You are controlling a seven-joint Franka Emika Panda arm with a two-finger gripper.
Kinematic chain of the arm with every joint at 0, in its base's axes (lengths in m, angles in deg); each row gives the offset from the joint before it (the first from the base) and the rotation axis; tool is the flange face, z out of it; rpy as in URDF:
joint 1: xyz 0 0 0.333 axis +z
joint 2: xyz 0 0 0 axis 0.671 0.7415 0
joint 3: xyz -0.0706 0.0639 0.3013 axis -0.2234 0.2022 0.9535
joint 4: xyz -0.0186 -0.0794 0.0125 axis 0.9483 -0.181 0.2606
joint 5: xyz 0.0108 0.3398 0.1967 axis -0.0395 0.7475 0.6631
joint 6: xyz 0 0 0 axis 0.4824 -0.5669 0.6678
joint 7: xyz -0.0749 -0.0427 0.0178 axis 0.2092 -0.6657 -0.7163
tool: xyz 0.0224 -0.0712 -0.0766 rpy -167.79 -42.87 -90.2
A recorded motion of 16 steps. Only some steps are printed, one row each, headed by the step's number.
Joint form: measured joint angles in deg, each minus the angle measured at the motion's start. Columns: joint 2, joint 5, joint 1, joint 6, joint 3, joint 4, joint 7.
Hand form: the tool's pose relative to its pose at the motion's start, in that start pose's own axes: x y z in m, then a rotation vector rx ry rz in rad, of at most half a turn. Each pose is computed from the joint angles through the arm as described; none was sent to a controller.
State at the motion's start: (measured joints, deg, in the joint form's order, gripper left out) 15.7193 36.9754 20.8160 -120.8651 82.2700 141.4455 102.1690
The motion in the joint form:
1: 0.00 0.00 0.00 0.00 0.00 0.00 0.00
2: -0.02 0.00 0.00 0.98 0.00 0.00 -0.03
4: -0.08 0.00 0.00 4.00 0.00 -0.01 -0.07
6: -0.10 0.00 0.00 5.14 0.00 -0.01 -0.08
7: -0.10 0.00 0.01 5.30 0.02 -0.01 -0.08
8: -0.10 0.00 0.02 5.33 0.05 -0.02 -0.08
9: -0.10 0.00 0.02 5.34 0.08 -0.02 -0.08
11: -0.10 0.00 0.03 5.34 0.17 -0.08 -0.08
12: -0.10 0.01 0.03 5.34 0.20 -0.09 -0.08
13: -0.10 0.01 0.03 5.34 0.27 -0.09 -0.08
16: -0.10 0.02 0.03 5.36 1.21 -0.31 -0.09
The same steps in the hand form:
1: 0.0000 0.0000 0.0000 0.0000 0.0000 0.0000
2: -0.0014 0.0013 0.0013 -0.0113 -0.0124 -0.0005
4: -0.0059 0.0052 0.0050 -0.0460 -0.0505 -0.0011
6: -0.0076 0.0067 0.0064 -0.0592 -0.0650 -0.0013
7: -0.0080 0.0067 0.0066 -0.0610 -0.0671 -0.0018
8: -0.0083 0.0064 0.0065 -0.0612 -0.0673 -0.0025
9: -0.0085 0.0062 0.0065 -0.0612 -0.0675 -0.0030
11: -0.0089 0.0054 0.0059 -0.0604 -0.0666 -0.0046
12: -0.0091 0.0051 0.0058 -0.0601 -0.0666 -0.0051
13: -0.0095 0.0046 0.0058 -0.0599 -0.0665 -0.0063
16: -0.0149 -0.0027 0.0031 -0.0558 -0.0634 -0.0223

